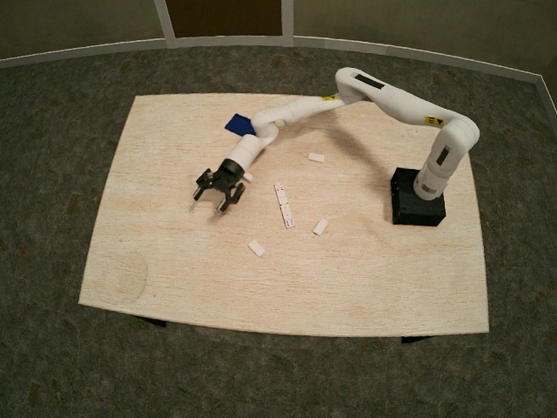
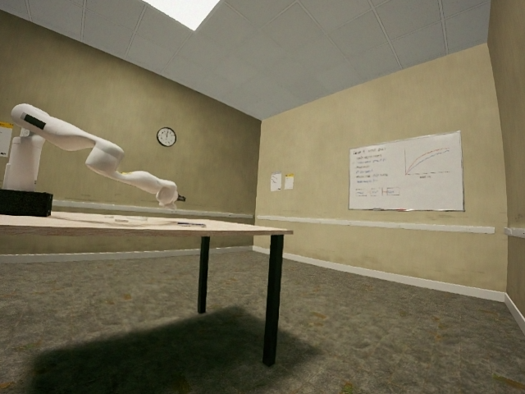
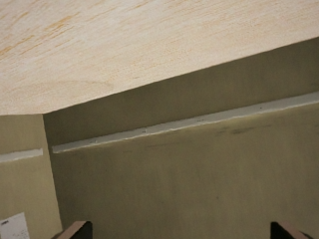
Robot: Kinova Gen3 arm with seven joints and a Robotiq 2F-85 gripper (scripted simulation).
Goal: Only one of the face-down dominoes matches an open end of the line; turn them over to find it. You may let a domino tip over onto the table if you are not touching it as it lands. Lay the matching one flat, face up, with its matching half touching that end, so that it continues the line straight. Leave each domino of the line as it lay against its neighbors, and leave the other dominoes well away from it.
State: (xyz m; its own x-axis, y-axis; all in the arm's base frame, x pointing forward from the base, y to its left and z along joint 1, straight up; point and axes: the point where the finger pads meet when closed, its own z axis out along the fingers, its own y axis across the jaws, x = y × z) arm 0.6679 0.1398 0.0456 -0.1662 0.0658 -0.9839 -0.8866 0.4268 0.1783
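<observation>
Now: hand 330 mm past the white domino, 140 mm above it and 10 mm to the left of it.
</observation>
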